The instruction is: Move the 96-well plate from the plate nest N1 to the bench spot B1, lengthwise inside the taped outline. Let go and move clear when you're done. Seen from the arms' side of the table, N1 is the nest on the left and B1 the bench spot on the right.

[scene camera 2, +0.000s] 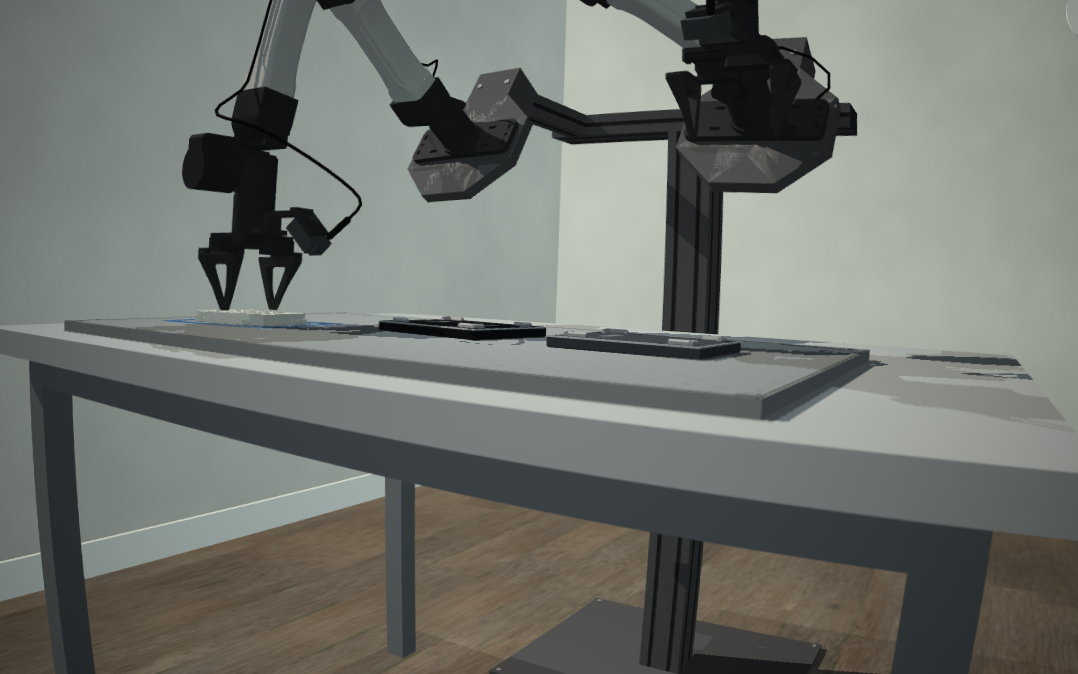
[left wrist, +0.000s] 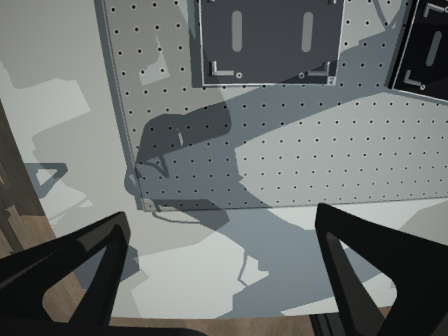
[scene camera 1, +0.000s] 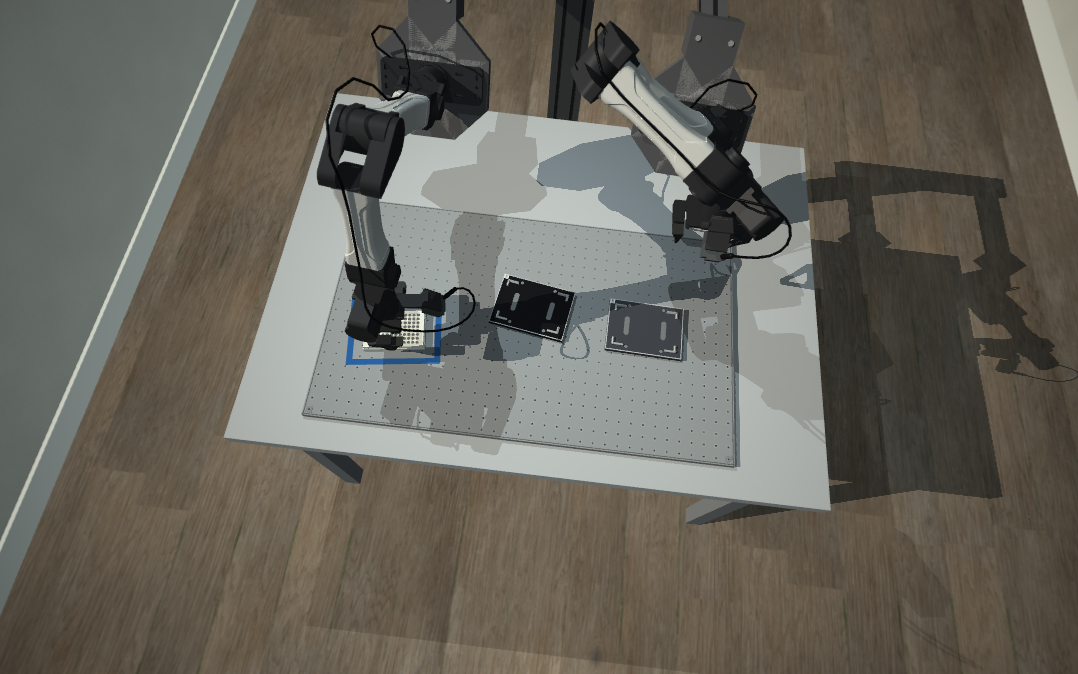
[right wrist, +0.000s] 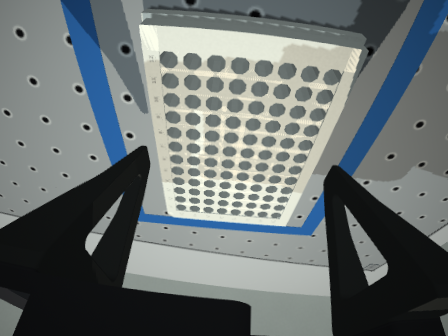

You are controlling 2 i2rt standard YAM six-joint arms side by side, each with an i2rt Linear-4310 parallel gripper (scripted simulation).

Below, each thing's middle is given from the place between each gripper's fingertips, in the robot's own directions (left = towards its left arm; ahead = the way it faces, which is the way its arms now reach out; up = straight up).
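Scene:
The white 96-well plate [right wrist: 217, 178] is 19 cm ahead of my left hand [scene camera 2: 733, 140], 58 cm to the right of it and 23 cm below it. Counting from that same left hand, I find the black nest [scene camera 1: 531, 310] 8 cm ahead, 30 cm to the right and 23 cm below. The grey nest N1 [scene camera 1: 644, 334] is 23 cm below my left hand as well, 9 cm ahead of it and 5 cm to the right of it.
From my right hand [scene camera 2: 249, 310], the black nest is 28 cm to the left, 11 cm behind and 2 cm below, while the grey nest N1 is 53 cm to the left, 10 cm behind and 2 cm below. As for the white 96-well plate, it is 2 cm below my right hand.

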